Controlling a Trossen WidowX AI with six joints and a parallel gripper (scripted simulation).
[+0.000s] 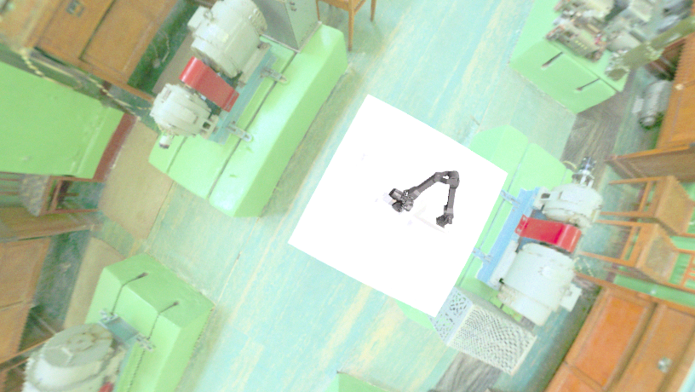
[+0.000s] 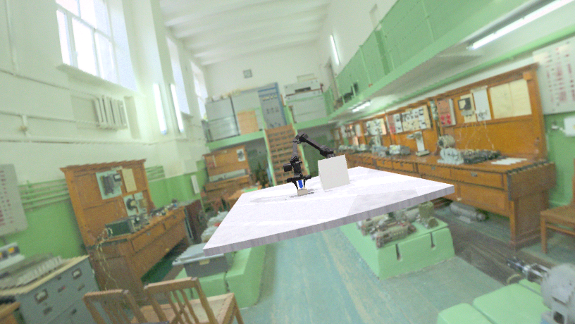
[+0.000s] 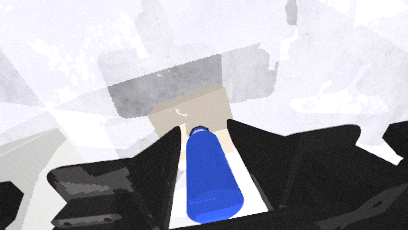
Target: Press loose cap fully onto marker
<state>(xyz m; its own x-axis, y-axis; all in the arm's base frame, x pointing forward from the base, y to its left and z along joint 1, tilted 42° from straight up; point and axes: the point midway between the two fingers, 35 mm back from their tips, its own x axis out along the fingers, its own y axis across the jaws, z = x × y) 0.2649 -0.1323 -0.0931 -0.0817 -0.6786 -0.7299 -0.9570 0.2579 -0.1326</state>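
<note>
Now: gripper tip 10 mm past the blue cap, 10 mm to the left of it and 40 mm below it. From my gripper tip the other things lie so: beige holder block (10 mm behind, 10 mm to the right, 20 mm below).
</note>
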